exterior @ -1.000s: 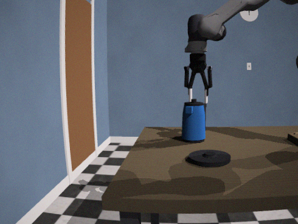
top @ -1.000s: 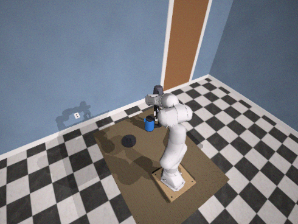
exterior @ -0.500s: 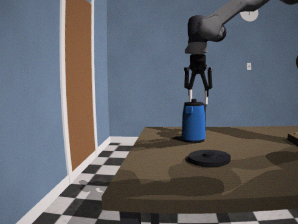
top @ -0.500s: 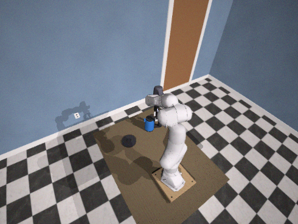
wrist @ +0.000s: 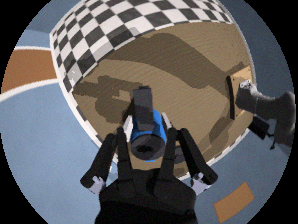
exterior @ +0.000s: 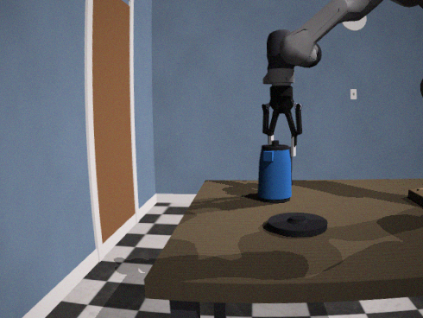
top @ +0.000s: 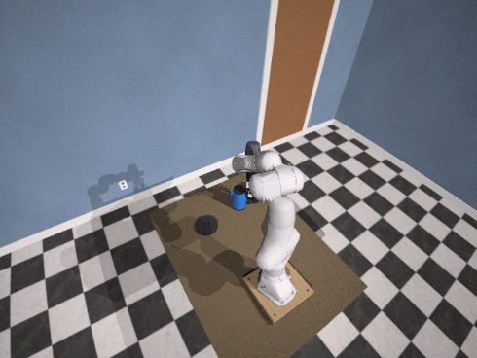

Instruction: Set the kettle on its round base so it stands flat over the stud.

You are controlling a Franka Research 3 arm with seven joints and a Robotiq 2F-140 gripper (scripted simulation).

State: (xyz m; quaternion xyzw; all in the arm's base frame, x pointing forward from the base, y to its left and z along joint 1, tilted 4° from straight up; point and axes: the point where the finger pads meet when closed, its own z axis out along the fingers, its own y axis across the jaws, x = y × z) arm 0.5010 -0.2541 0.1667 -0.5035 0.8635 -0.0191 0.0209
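Right now the blue kettle is 7 cm below my hand, 2 cm to the left of it and 2 cm ahead of it. From my hand the other things lie so: round black base 34 cm to the left, 15 cm below, 2 cm ahead.
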